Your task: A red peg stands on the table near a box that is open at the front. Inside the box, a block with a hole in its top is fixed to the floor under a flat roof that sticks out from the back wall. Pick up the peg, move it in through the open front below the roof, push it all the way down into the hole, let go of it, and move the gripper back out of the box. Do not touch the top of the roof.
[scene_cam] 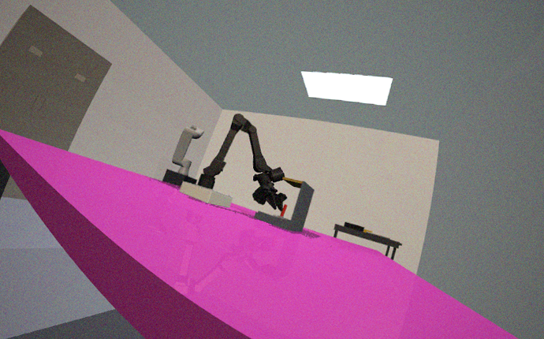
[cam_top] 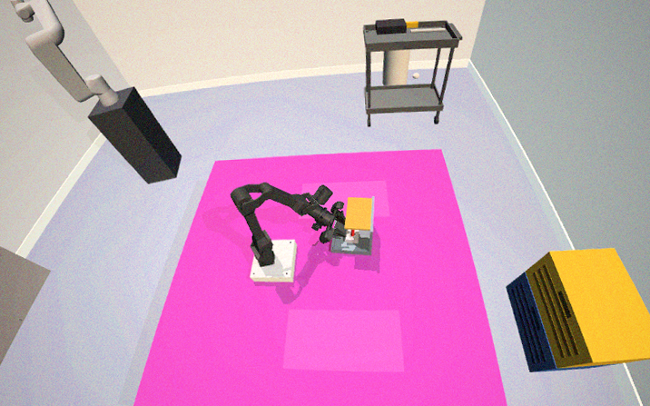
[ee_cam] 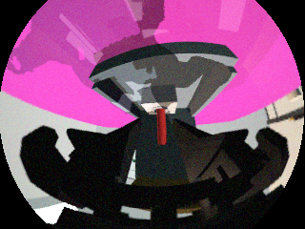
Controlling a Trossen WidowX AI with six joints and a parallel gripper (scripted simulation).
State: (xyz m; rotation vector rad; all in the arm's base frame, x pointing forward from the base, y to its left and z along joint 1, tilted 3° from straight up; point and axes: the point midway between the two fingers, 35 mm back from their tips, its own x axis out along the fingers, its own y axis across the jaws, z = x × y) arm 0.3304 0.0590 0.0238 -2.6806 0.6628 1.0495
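The red peg lies 20 mm ahead of my gripper tip and 10 mm below it. From my gripper tip the other things lie so: orange roof: 50 mm ahead, 10 mm to the right, 130 mm above; then back wall: 100 mm ahead, 20 mm to the right, 40 mm above.
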